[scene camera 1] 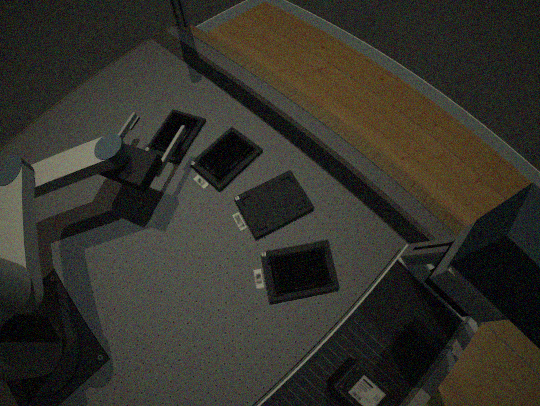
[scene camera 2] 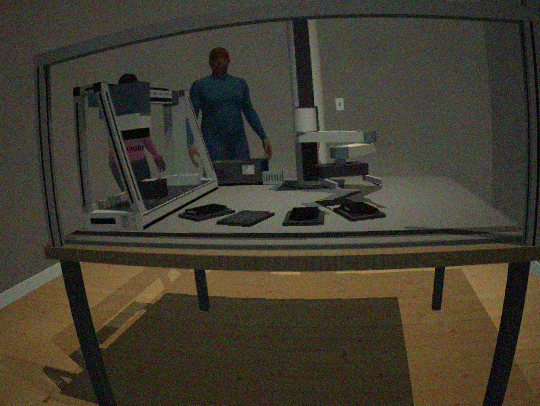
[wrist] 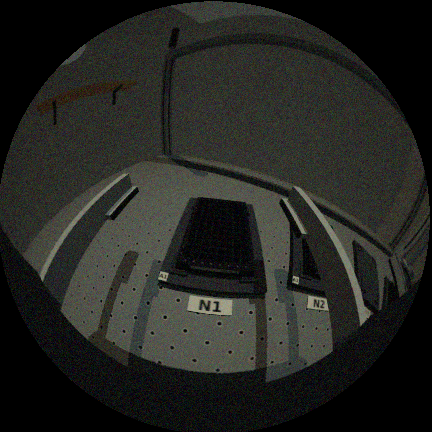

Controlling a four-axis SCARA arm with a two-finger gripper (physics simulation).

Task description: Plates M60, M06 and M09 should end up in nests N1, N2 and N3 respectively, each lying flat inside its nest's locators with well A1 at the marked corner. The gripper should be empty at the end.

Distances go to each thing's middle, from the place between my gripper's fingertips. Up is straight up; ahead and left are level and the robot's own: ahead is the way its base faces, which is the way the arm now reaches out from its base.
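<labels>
Gripper position: my gripper is 20 mm short of the nest N1 (wrist: pixel 195 281), 10 mm to the left of it and 90 mm above it. The nest N2 (scene camera 1: pixel 247 160) is 180 mm to the right of my gripper, 80 mm ahead of it and 90 mm below it. The out nest (scene camera 1: pixel 274 203) is 370 mm to the right of my gripper, 70 mm ahead of it and 90 mm below it. The nest N3 (scene camera 1: pixel 303 292) is 530 mm to the right of my gripper and 90 mm below it. Going by their middles, of the things named here the nest N1 is the nearest to my gripper and the nest N3 is the farthest from my gripper.
</labels>
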